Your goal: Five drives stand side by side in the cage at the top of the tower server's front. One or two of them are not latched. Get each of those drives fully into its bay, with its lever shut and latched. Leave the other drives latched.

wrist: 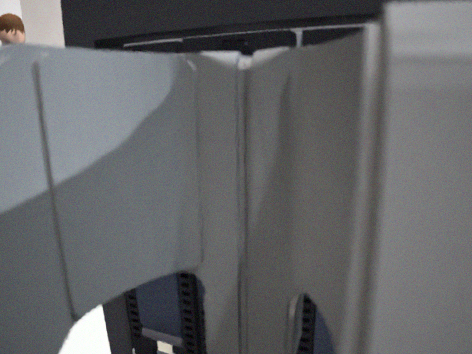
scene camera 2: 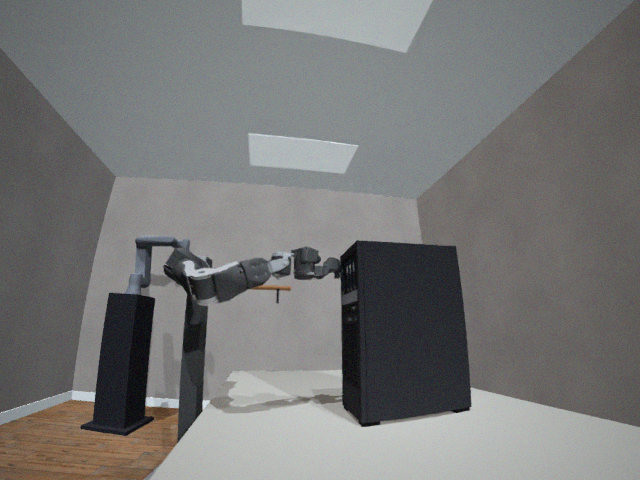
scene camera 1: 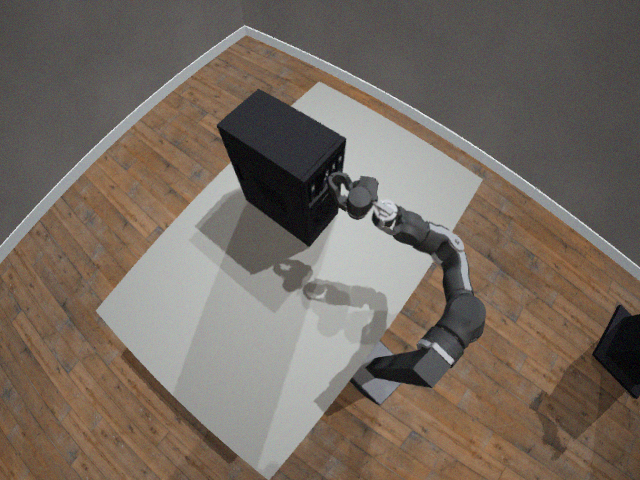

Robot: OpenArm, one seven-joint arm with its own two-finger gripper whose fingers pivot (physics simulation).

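Note:
The black tower server (scene camera 1: pixel 279 134) (scene camera 2: pixel 413 330) (wrist: pixel 215 20) stands upright on the table. Its drive cage (scene camera 2: pixel 349 276) is at the top of the front. My gripper (scene camera 1: pixel 330 178) (scene camera 2: pixel 338 268) (wrist: pixel 265 212) is shut and empty, its fingertips at the upper part of the cage. In the wrist view the fingers hide most of the drives. A blue drive front with black vented edges (wrist: pixel 159 307) shows through the left finger's gap, with a grey bar low on it. Part of another drive (wrist: pixel 322 332) shows at the right. The levers' latching and any contact cannot be told.
The pale table (scene camera 1: pixel 377 129) (scene camera 2: pixel 516 444) carries the server. My arm (scene camera 1: pixel 457 268) (scene camera 2: pixel 227 281) reaches in front of it from a post. Another arm on a black pedestal (scene camera 1: pixel 617 351) (scene camera 2: pixel 124 361) stands apart. An orange bar (scene camera 2: pixel 273 287) shows by the far wall.

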